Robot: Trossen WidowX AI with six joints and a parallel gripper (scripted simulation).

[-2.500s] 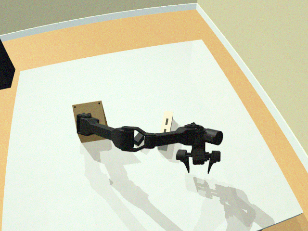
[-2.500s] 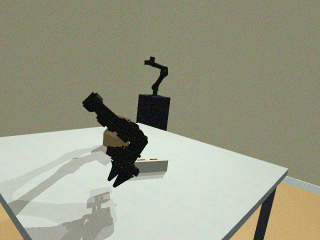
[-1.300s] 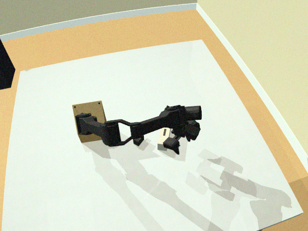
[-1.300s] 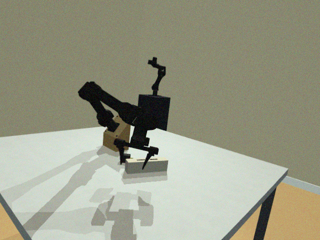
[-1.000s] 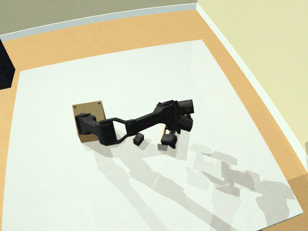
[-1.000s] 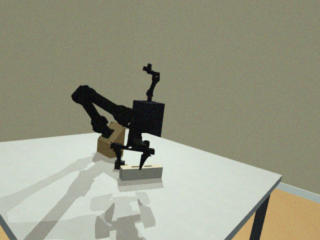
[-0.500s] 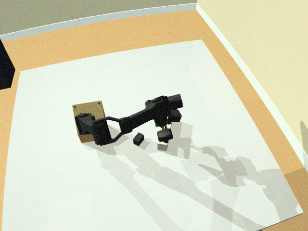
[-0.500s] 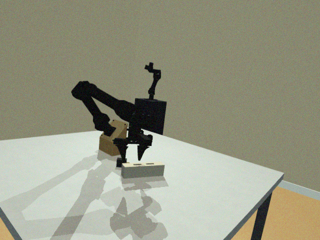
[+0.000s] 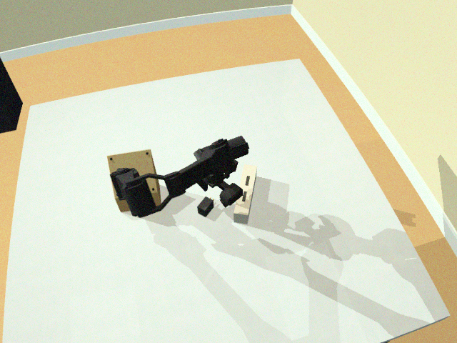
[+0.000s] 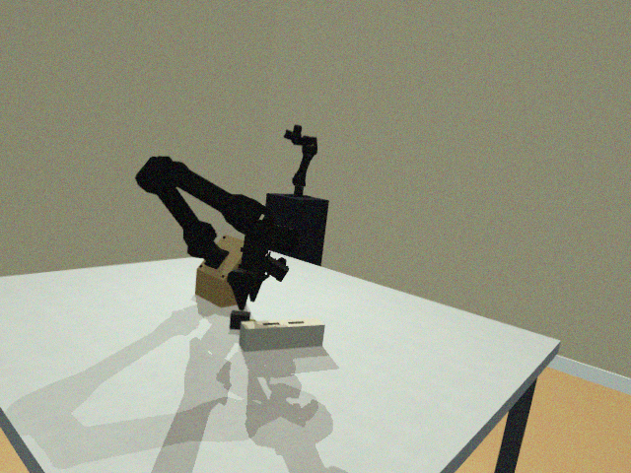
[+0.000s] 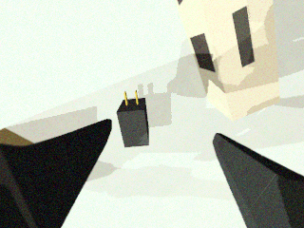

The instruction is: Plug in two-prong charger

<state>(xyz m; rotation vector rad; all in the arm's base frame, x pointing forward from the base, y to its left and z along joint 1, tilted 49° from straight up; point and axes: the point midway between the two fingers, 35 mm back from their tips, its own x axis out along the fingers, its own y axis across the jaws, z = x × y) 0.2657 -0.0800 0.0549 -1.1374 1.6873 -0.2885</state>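
Right now the grey charger is 20 mm behind my gripper tip, 20 mm to the left of it and 50 mm below it.
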